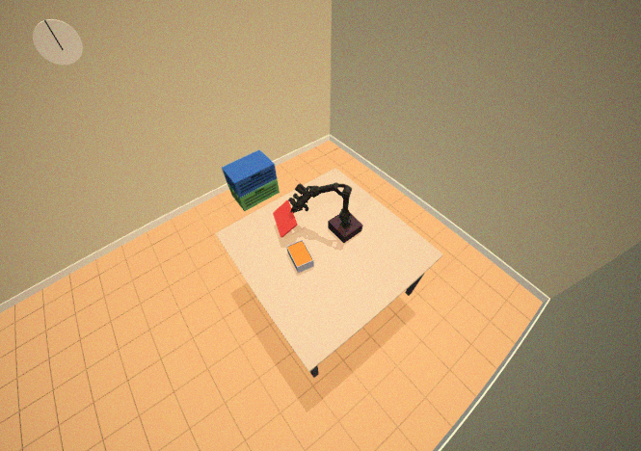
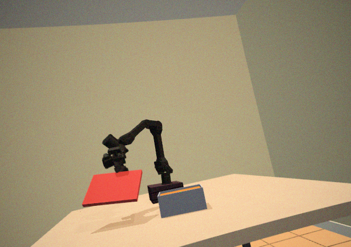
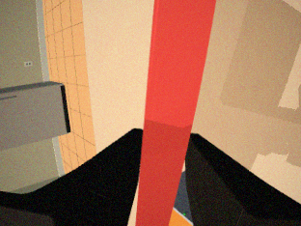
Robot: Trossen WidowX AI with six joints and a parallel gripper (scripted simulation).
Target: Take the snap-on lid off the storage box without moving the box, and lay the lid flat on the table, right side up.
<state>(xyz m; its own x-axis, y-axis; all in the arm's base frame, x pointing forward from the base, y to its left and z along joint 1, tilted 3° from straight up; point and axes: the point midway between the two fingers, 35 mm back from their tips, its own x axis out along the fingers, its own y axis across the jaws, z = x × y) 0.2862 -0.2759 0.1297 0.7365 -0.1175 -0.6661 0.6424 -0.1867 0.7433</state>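
The red lid is 6 cm ahead of my gripper tip, 2 cm to the right of it and 5 cm below it. Also, from my gripper tip: grey-blue box 12 cm ahead, 26 cm to the left, 17 cm below.
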